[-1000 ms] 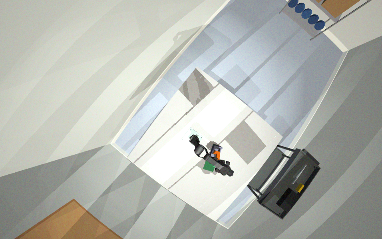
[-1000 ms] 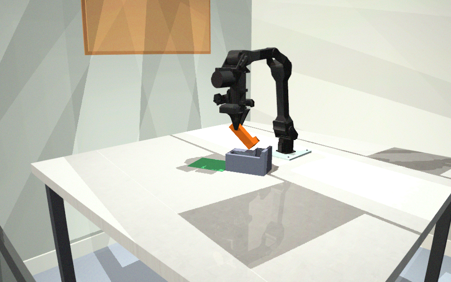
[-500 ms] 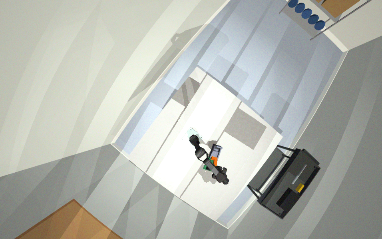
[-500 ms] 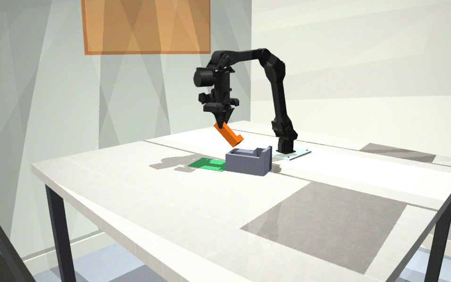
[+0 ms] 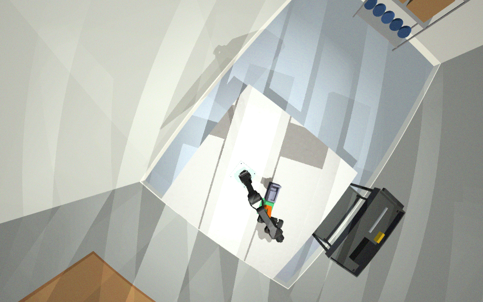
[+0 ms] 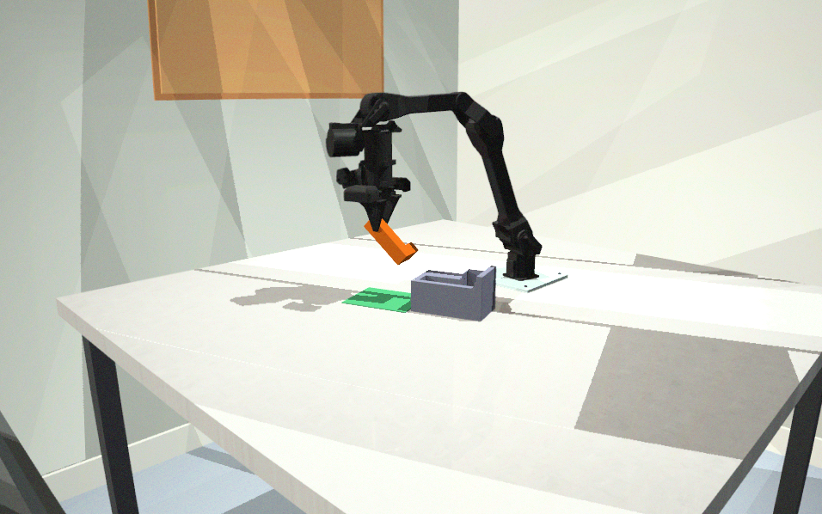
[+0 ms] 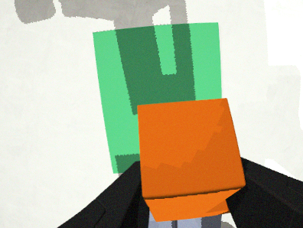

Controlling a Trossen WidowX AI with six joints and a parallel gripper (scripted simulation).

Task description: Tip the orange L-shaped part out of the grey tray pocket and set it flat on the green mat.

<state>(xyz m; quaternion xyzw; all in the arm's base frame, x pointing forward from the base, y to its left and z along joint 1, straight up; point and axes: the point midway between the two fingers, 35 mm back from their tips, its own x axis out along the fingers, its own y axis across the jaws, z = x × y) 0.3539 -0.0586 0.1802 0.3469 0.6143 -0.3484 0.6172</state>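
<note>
My gripper tip is now 17 cm above the green mat, 1 cm to the right of it and 1 cm past it. From my gripper tip the other things lie so: orange L-shaped part (3 cm below, 3 cm behind, 2 cm to the left).
</note>
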